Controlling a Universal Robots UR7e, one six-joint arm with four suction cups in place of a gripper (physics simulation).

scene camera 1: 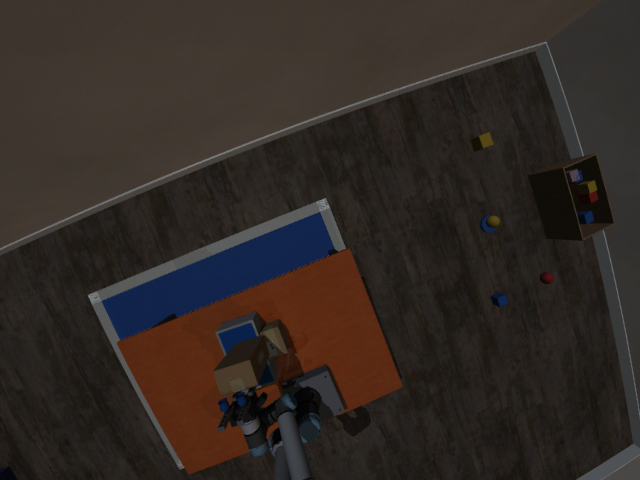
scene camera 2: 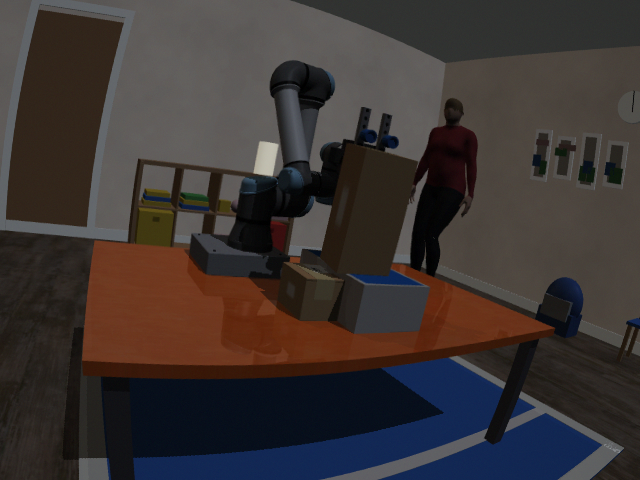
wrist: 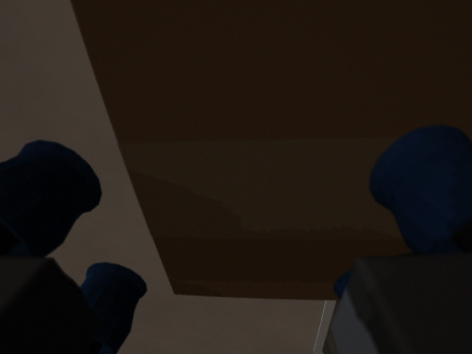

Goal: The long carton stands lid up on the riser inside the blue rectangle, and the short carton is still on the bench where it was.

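Pixels of known places: hand, tool point: (scene camera 1: 236,387) (wrist: 231,239); arm's base, link origin: (scene camera 1: 306,400) (scene camera 2: 249,246).
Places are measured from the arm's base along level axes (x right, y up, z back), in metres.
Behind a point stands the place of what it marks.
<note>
The long carton (scene camera 1: 242,364) @[x -0.096, y 0.349, z -0.485 m] (scene camera 2: 369,211) @[x -0.111, y 0.204, z -0.478 m] (wrist: 260,190) @[x -0.141, y 0.308, z -0.385 m] stands on end on the grey riser (scene camera 2: 385,307) @[x -0.158, y -0.007, z -0.553 m], and looks upright. Its small top face carries a pale tape patch in scene camera 1. The blue rectangle (scene camera 1: 237,336) @[x -0.190, y 0.047, z -0.496 m] (scene camera 2: 400,277) @[x -0.252, y 0.047, z -0.471 m] shows beside the carton's base; whether the base lies fully inside it is hidden. The short carton (scene camera 1: 273,338) @[x -0.030, y 0.032, z -0.414 m] (scene camera 2: 310,291) @[x 0.000, y 0.001, z -0.466 m] sits on the orange bench (scene camera 1: 351,310) @[x 0.406, y -0.073, z -0.362 m] (scene camera 2: 170,310) @[x 0.321, y -0.073, z -0.436 m] beside the riser. My suction gripper (scene camera 1: 232,401) (scene camera 2: 378,138) is off and open, at the long carton's upper end on the arm's side. Its blue cups show around the carton's face in the wrist view.
The arm's grey base plate (scene camera 1: 323,390) @[x 0.104, y -0.002, z -0.016 m] (scene camera 2: 232,260) @[x 0.087, y -0.024, z -0.112 m] is on the bench near the riser. A person (scene camera 2: 449,170) in a red top stands behind the bench. A shelf unit (scene camera 2: 193,164) with a lamp (scene camera 2: 266,158) stands at the back wall.
</note>
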